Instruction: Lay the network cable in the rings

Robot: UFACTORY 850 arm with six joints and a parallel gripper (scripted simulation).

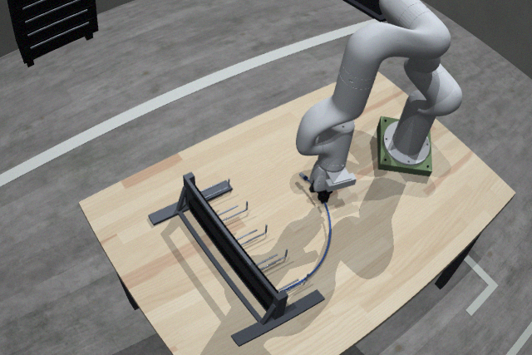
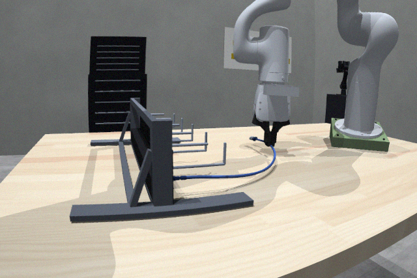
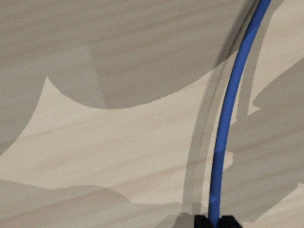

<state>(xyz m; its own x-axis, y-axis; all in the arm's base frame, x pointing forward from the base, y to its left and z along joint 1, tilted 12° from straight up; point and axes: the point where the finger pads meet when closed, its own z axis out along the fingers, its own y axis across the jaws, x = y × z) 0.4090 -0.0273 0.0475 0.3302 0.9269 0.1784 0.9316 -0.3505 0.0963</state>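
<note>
The free plug lies 20 mm behind my hand, 110 mm to the right of it and 20 mm below it. Also, from my hand: dark grey patch panel: 350 mm ahead, 20 mm above.
</note>
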